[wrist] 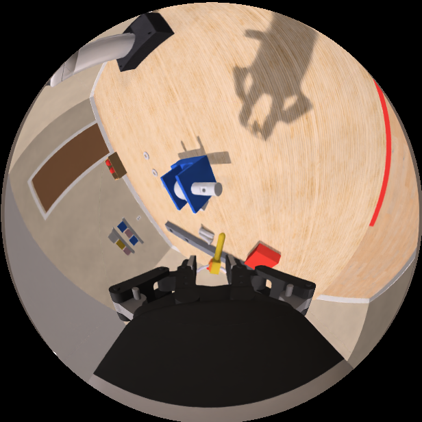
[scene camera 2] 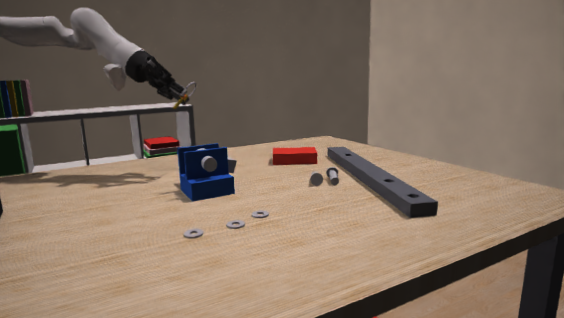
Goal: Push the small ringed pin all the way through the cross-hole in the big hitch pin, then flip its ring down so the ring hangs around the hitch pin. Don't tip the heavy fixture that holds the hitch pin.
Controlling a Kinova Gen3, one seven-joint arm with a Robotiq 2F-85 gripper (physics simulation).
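Frame: origin at the arm's base, x ahead, y left, z up, level; metres.
Seen in the pictures: gripper, between the fingertips: (scene camera 2: pixel 185 97).
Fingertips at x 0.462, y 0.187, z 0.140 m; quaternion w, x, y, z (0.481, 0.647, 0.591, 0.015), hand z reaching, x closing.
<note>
Pixels of each thing's middle, then the offset from my fingertips to it. "spot": a spot on its surface instead.
- small ringed pin, a spot on its surface: (scene camera 2: pixel 178 103) spot: 0.018 m back, 0.006 m left, 0.013 m down
- blue fixture, middle of its body: (scene camera 2: pixel 207 166) 0.004 m ahead, 0.136 m right, 0.144 m down
- big grey hitch pin, a spot on its surface: (scene camera 2: pixel 209 163) spot: 0.010 m back, 0.202 m right, 0.121 m down
- red block, middle of its body: (scene camera 2: pixel 294 155) 0.287 m ahead, 0.018 m right, 0.176 m down
- long dark bar with holes, middle of its body: (scene camera 2: pixel 368 172) 0.348 m ahead, 0.260 m right, 0.178 m down
The small ringed pin (scene camera 2: pixel 178 103) (wrist: pixel 219 250) is yellow with a thin silvery ring at its head. My gripper (scene camera 2: pixel 185 96) (wrist: pixel 210 262) is shut on it, and the pin's shaft sticks out past the fingertips. The gripper is high above the table, well apart from the fixture. The blue fixture (scene camera 2: pixel 208 186) (wrist: pixel 196 172) stands upright on the table and holds the big grey hitch pin (scene camera 2: pixel 209 163) (wrist: pixel 213 189) lying level through its two plates. In the wrist view the cross-hole shows as a small dark spot near the hitch pin's free end, with no pin in it.
A red block (scene camera 2: pixel 295 156) (wrist: pixel 262 256), a long dark bar with holes (scene camera 2: pixel 370 176) (wrist: pixel 192 240) and short grey pins (scene camera 2: pixel 316 178) (wrist: pixel 206 234) lie on the table beyond the fixture. Several flat washers (scene camera 2: pixel 235 224) (wrist: pixel 154 172) lie on its other side. A shelf unit (scene camera 2: pixel 102 112) stands behind.
</note>
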